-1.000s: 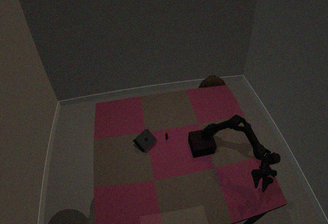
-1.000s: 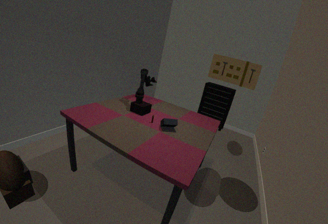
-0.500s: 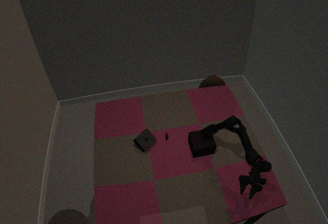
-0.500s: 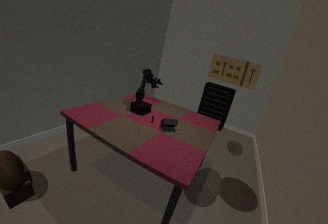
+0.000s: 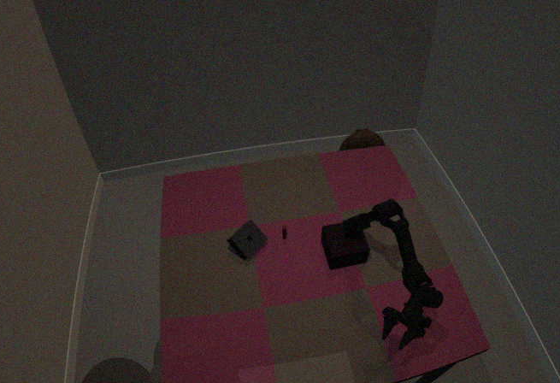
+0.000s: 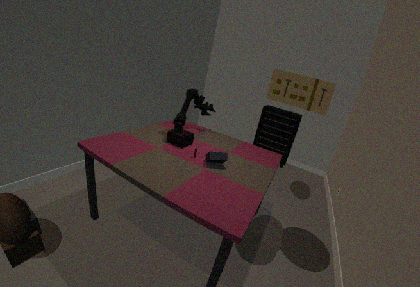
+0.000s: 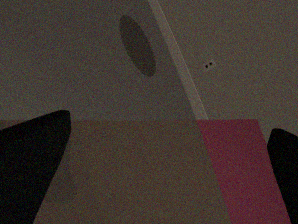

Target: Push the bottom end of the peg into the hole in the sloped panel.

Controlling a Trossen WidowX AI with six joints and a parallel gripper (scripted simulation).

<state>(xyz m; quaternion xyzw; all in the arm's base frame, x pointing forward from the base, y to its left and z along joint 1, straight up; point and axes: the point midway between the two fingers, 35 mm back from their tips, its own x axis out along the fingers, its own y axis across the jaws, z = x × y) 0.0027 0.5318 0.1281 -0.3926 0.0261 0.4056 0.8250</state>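
Right now the red flat-sided peg is 25 cm ahead of my gripper tip, 67 cm to the right of it and 15 cm below it. Round my gripper tip: dark sloped panel 41 cm ahead, 65 cm to the right, 16 cm below.
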